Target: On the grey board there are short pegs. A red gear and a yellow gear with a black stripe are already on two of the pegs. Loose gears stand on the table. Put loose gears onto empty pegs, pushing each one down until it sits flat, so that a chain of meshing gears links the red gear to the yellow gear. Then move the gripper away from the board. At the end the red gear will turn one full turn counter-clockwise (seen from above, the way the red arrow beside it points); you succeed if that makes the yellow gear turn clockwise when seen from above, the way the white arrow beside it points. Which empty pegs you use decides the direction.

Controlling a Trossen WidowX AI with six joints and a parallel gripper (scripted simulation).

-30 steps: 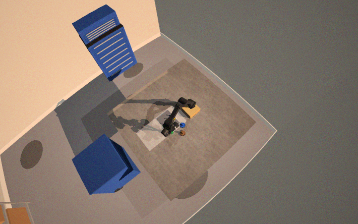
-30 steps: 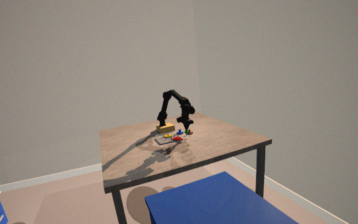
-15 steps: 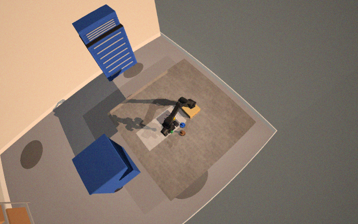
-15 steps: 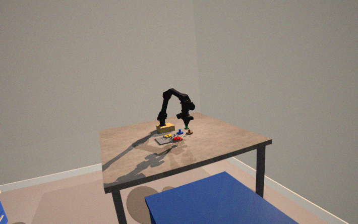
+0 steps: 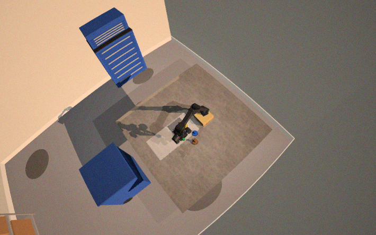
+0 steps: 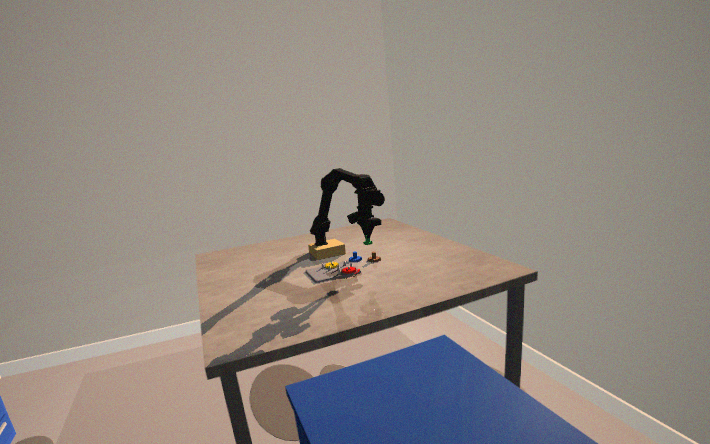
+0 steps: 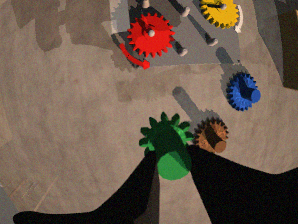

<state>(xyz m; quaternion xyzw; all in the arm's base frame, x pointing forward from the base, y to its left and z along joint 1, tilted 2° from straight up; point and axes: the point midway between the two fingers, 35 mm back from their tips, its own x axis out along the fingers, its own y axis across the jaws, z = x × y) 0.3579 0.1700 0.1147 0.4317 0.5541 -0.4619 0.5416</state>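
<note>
My gripper tip is 13 cm above the red gear, 10 cm to the left of it and 1 cm short of it. The rest, counted from my gripper tip: green gear (1 cm below); blue gear (15 cm behind, 13 cm below, 3 cm to the right); brown gear (13 cm below, 10 cm behind, 5 cm to the left).
</note>
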